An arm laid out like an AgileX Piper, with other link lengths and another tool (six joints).
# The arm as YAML. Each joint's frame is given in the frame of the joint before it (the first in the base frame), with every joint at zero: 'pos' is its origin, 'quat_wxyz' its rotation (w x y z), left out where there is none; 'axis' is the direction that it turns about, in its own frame. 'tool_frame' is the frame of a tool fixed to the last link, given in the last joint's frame.
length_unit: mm
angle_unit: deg
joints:
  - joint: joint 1
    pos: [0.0, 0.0, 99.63]
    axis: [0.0, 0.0, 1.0]
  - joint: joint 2
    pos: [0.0, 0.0, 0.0]
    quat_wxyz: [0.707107, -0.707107, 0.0, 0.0]
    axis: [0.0, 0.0, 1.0]
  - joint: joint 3
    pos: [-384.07, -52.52, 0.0]
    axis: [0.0, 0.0, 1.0]
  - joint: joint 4
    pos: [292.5, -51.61, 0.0]
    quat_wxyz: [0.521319, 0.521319, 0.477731, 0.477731]
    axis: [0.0, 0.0, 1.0]
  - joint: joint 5
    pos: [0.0, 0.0, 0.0]
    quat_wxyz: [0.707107, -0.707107, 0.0, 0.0]
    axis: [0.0, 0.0, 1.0]
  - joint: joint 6
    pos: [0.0, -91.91, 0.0]
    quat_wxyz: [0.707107, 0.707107, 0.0, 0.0]
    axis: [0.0, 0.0, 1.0]
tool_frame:
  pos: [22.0, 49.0, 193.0]
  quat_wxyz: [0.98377, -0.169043, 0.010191, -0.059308]
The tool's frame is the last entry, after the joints.
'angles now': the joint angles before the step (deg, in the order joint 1, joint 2, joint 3, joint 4, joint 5, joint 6). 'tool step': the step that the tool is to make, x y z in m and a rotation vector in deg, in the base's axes. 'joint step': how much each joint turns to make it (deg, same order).
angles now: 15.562, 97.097, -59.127, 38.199, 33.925, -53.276
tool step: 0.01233, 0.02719, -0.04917, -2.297, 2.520, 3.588
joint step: 3.469, 8.527, -3.510, -0.312, -1.974, -1.112
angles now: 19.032, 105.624, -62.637, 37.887, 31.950, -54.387
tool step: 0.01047, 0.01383, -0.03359, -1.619, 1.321, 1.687
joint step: 1.649, 5.656, -2.849, -0.688, -1.202, -0.195
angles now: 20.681, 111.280, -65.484, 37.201, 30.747, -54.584
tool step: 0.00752, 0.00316, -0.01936, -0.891, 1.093, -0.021
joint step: 0.298, 3.166, -1.744, -0.760, -0.386, 0.742
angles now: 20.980, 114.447, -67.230, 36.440, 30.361, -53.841
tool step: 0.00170, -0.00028, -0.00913, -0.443, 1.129, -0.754
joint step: -0.001, 1.328, -0.622, -0.778, 0.079, 1.485
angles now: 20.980, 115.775, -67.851, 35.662, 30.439, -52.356
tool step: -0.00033, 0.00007, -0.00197, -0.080, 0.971, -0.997
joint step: 0.000, 0.355, -0.296, -0.725, 0.402, 1.864
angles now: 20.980, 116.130, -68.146, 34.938, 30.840, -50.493
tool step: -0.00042, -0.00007, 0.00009, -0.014, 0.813, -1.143
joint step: -0.001, 0.045, -0.155, -0.729, 0.352, 1.996
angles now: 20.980, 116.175, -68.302, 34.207, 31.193, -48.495
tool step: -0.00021, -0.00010, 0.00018, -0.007, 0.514, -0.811
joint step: 0.000, 0.000, -0.070, -0.473, 0.194, 1.351
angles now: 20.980, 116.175, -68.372, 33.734, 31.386, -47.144
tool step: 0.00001, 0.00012, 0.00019, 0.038, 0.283, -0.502
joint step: -0.001, 0.000, -0.037, -0.194, 0.087, 0.745
